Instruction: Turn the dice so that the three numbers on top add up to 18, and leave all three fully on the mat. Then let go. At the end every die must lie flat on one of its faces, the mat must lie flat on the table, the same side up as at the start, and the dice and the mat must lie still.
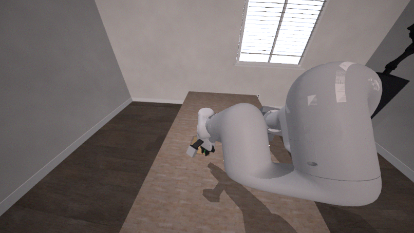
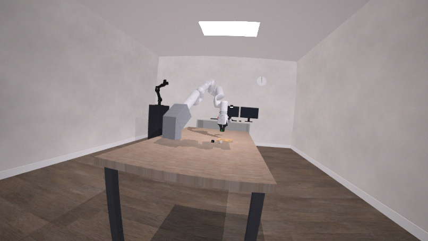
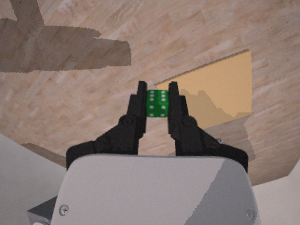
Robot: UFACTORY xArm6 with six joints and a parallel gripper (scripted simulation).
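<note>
Now: the mat 6 cm ahead of my hand, 10 cm to the right of it and 9 cm below it. Also, from my hand: black die: 1 cm ahead, 26 cm to the right, 8 cm below; white die: 8 cm ahead, 25 cm to the right, 8 cm below; green die: 1 cm to the right, 1 cm below.
</note>
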